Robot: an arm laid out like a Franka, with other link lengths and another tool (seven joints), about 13 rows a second.
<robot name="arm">
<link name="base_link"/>
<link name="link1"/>
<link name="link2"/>
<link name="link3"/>
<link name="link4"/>
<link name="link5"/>
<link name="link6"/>
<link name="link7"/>
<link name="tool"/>
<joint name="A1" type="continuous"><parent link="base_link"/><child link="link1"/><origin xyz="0 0 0.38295"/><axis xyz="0 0 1"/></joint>
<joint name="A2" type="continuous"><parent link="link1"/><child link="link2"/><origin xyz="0 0 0" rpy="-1.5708 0 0"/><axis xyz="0 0 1"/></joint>
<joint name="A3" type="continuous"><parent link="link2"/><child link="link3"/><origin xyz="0 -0.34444 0" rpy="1.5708 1.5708 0"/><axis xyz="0 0 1"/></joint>
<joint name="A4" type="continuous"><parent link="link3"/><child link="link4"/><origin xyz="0 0.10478 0" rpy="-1.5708 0 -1.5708"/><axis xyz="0 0 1"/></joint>
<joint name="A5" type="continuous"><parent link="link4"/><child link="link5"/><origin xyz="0.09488 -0.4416 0" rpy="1.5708 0 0"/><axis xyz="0 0 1"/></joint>
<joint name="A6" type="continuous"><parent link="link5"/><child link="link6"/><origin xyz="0 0 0" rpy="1.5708 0 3.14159"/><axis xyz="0 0 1"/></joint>
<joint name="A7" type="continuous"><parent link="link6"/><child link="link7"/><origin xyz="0.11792 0 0" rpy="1.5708 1.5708 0"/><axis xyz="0 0 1"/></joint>
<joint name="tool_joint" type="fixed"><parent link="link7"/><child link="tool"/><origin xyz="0.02 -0.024 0.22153" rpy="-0.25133 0 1.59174"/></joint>
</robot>
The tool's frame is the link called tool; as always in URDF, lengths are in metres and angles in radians. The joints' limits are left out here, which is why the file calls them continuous.
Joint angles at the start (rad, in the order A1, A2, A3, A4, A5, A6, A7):
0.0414, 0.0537, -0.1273, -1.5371, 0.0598, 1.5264, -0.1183
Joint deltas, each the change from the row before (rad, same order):
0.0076, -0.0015, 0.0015, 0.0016, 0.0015, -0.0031, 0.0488
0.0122, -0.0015, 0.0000, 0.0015, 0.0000, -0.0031, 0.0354
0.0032, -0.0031, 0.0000, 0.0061, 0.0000, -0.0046, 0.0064
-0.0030, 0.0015, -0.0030, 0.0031, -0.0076, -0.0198, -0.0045
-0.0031, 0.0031, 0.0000, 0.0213, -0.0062, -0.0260, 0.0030
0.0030, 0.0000, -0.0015, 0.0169, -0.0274, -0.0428, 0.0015
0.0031, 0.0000, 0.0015, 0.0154, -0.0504, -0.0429, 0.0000
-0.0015, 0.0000, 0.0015, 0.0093, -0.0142, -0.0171, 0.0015
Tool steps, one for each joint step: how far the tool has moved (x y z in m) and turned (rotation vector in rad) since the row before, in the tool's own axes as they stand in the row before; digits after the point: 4 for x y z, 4 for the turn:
0.0004, -0.0070, -0.0030, 0.0012, -0.0102, 0.0381
-0.0002, -0.0083, -0.0031, -0.0006, -0.0065, 0.0221
-0.0011, -0.0012, -0.0051, 0.0001, 0.0036, 0.0037
-0.0037, 0.0051, 0.0024, -0.0074, -0.0178, -0.0026
-0.0030, 0.0043, -0.0059, -0.0063, -0.0089, 0.0036
-0.0082, 0.0059, -0.0031, -0.0273, -0.0260, -0.0038
-0.0086, 0.0094, -0.0010, -0.0500, -0.0279, -0.0032
-0.0033, 0.0041, -0.0019, -0.0137, -0.0088, 0.0025

